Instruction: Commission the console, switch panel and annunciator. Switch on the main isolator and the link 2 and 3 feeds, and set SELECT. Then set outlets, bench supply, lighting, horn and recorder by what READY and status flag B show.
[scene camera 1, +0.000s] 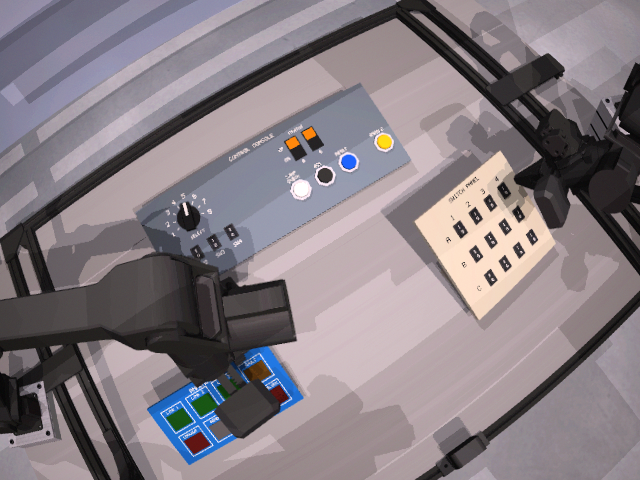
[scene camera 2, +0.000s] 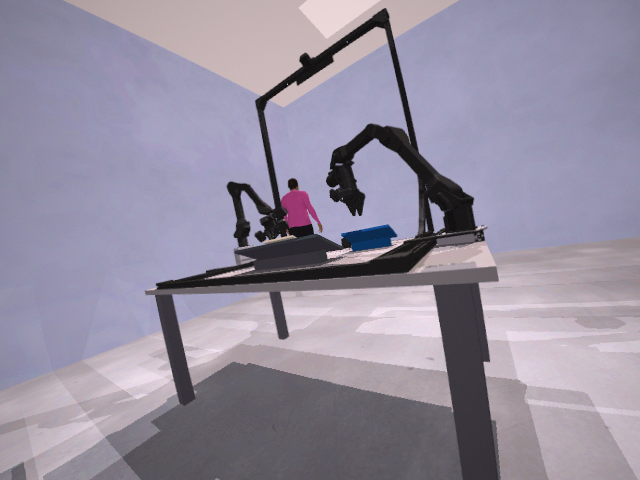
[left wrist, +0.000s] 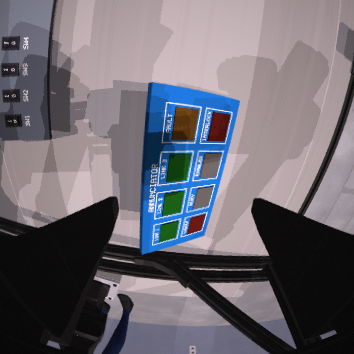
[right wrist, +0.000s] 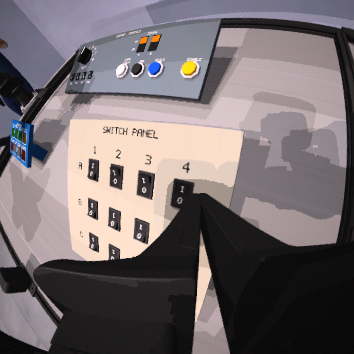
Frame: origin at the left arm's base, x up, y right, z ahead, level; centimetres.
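Seen in the pictures: left gripper, fingertip midpoint: (scene camera 1: 221, 378) (scene camera 2: 357, 215) (left wrist: 185, 204); right gripper, fingertip midpoint: (scene camera 1: 515, 179) (right wrist: 197, 199); left arm's base, link origin: (scene camera 1: 25, 414) (scene camera 2: 461, 230) (left wrist: 95, 286) (right wrist: 27, 99); right arm's base, link origin: (scene camera 2: 243, 247).
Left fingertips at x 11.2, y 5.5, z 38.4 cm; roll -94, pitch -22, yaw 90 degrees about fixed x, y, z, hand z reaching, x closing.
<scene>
Pixels of each thing's top centre, then the offset from my left fingertips to it. "pt": a spot on its surface instead.
- SELECT knob, top centre: (scene camera 1: 184, 211) (right wrist: 79, 50) dy -26.3, dx -3.9, dz +0.1 cm
- annunciator, top centre: (left wrist: 174, 194) (scene camera 1: 214, 395) (right wrist: 12, 131) (scene camera 2: 366, 228) dy +0.4, dx -5.7, dz -2.8 cm
- grey READY tile, surface spot: (left wrist: 202, 198) pt dy +4.7, dx -9.2, dz -4.1 cm
- rocker A4, top centre: (right wrist: 179, 193) (scene camera 1: 504, 189) dy -13.4, dx -3.9, dz +44.7 cm
- console's white button, top centre: (scene camera 1: 300, 187) (right wrist: 118, 66) dy -25.8, dx -7.2, dz +17.3 cm
- black button, top centre: (scene camera 1: 324, 172) (right wrist: 134, 65) dy -26.8, dx -7.2, dz +21.3 cm
- blue button, top centre: (scene camera 1: 348, 159) (right wrist: 152, 64) dy -27.8, dx -7.2, dz +25.4 cm
- yellow button, top centre: (scene camera 1: 384, 139) (right wrist: 187, 64) dy -29.4, dx -7.2, dz +31.8 cm
The console (scene camera 1: 279, 222) (scene camera 2: 294, 248) (right wrist: 170, 87) has a SELECT knob (scene camera 1: 188, 215) with its white mark near 5. Both status flags show orange in their upper halves. The annunciator (scene camera 1: 297, 393) (left wrist: 147, 125) has green LINK tiles and a grey READY tile (left wrist: 202, 198); whether they are lit is unclear. My left gripper (left wrist: 185, 204) (scene camera 2: 356, 212) is open and empty, above the annunciator. My right gripper (right wrist: 197, 199) (scene camera 1: 518, 178) is shut and empty, its tips at the lower right edge of rocker A4 (right wrist: 182, 194) (scene camera 1: 504, 190) on the switch panel (scene camera 1: 442, 227) (right wrist: 85, 142); contact is unclear. It hides some lower rockers in the right wrist view.
The console's white button (scene camera 1: 300, 189), black button (scene camera 1: 325, 175), blue button (scene camera 1: 348, 162) and yellow button (scene camera 1: 384, 142) stand along its right half. My left arm covers part of the annunciator in scene camera 1. A black frame (scene camera 1: 320, 51) borders the table. A person (scene camera 2: 297, 209) stands behind the table.
</scene>
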